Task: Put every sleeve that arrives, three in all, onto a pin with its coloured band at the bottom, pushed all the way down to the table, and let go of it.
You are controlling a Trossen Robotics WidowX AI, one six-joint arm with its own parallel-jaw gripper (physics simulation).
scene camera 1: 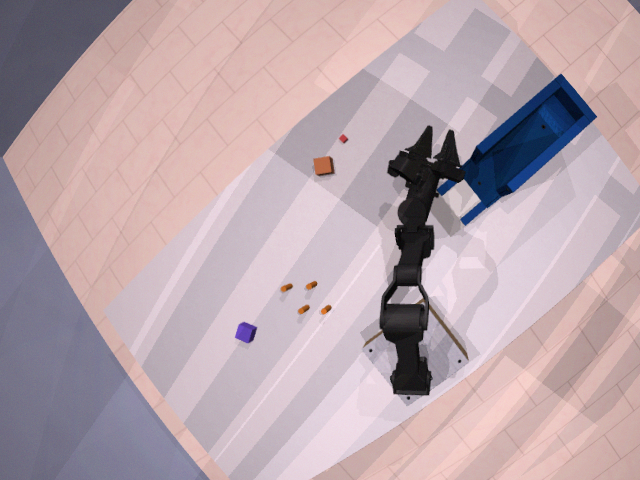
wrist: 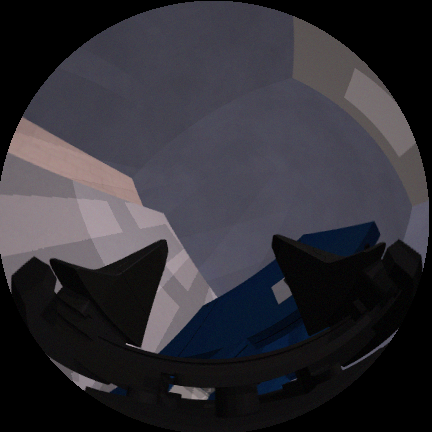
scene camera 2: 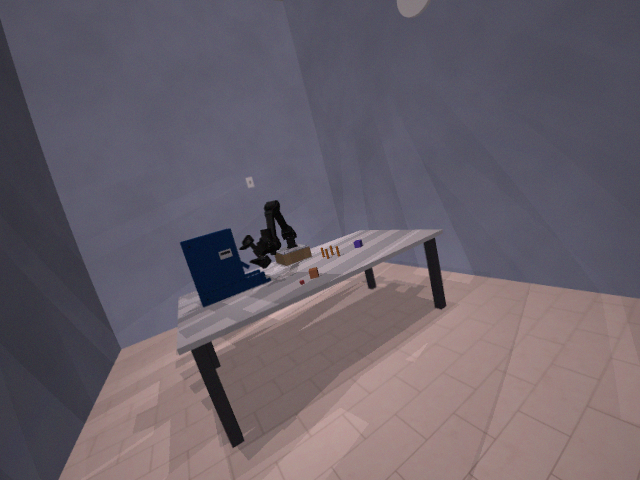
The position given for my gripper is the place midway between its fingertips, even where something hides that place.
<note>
In view: my gripper (scene camera 1: 440,127).
My gripper also shows in the wrist view (wrist: 220,243).
</note>
